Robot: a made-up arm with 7 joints.
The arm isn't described. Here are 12 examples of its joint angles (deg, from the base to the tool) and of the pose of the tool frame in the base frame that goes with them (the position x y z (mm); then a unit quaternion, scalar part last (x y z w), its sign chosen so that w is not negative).
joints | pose
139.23 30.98 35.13 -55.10 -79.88 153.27 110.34 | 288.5 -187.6 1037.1 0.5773 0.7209 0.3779 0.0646
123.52 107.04 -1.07 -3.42 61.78 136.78 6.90 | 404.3 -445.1 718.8 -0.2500 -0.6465 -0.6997 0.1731
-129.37 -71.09 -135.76 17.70 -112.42 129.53 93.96 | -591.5 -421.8 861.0 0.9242 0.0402 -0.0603 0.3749
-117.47 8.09 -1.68 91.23 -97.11 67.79 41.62 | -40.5 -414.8 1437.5 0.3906 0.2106 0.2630 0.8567
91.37 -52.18 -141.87 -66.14 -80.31 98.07 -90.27 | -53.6 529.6 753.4 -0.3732 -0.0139 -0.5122 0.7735
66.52 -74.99 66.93 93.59 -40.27 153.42 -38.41 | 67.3 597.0 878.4 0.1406 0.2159 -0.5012 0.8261
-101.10 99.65 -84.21 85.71 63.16 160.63 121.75 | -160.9 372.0 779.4 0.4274 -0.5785 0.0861 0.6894
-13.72 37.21 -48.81 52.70 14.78 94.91 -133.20 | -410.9 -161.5 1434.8 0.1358 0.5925 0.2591 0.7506
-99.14 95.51 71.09 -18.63 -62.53 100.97 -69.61 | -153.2 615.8 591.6 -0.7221 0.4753 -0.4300 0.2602
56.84 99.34 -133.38 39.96 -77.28 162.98 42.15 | -286.4 -576.8 799.2 -0.3645 0.0052 0.8062 0.4661
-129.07 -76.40 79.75 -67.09 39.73 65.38 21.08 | -654.7 -184.0 891.4 -0.9329 0.0630 0.2687 0.2312
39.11 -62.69 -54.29 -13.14 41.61 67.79 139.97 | 509.3 384.7 1299.2 -0.2824 0.8307 -0.3953 0.2719
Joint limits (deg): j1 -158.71..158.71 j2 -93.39..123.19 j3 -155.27..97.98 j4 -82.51..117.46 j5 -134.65..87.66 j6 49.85..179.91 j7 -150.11..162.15
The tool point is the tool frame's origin. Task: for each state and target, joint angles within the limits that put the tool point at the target. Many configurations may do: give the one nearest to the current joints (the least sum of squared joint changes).
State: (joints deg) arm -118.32 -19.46 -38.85 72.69 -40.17 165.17 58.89
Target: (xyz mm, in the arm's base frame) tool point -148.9 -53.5 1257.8
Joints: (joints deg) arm -107.45 14.78 -8.85 107.82 -1.60 179.91 58.25
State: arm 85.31 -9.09 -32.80 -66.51 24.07 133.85 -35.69
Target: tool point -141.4 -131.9 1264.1
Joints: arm 72.58 -2.30 -49.71 -63.77 17.22 121.51 -35.58
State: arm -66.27 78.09 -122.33 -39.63 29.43 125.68 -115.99
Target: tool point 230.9 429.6 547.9
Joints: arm -98.45 118.23 -109.74 -41.62 29.61 117.79 -116.59
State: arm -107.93 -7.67 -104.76 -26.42 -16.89 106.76 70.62
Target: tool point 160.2 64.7 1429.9
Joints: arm -96.26 9.48 -97.18 -13.07 -4.81 118.07 70.45
